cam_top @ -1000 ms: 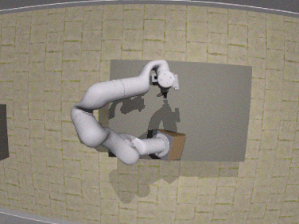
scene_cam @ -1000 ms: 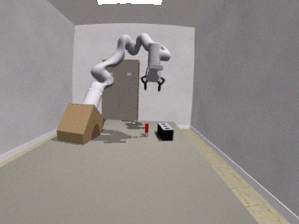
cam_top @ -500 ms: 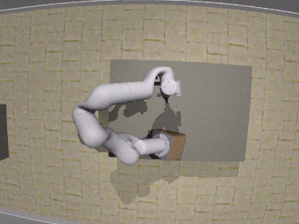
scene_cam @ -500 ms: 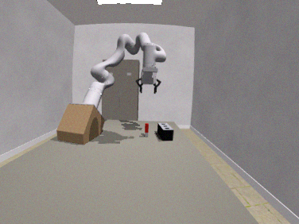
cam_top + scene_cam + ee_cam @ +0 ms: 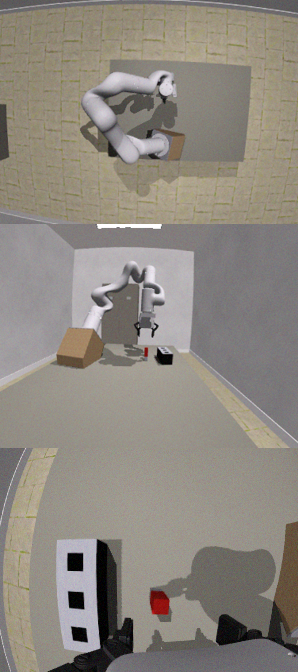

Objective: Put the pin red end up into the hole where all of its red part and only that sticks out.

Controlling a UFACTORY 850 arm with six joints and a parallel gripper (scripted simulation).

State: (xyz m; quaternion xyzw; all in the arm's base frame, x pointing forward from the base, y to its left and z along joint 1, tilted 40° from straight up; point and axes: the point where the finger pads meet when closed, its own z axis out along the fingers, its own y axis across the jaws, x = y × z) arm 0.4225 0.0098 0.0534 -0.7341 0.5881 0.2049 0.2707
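Now: the pin 1 cm ahead of my hand and 11 cm below it. The rest, counted from my hand: block: 13 cm ahead, 3 cm to the left, 14 cm below.
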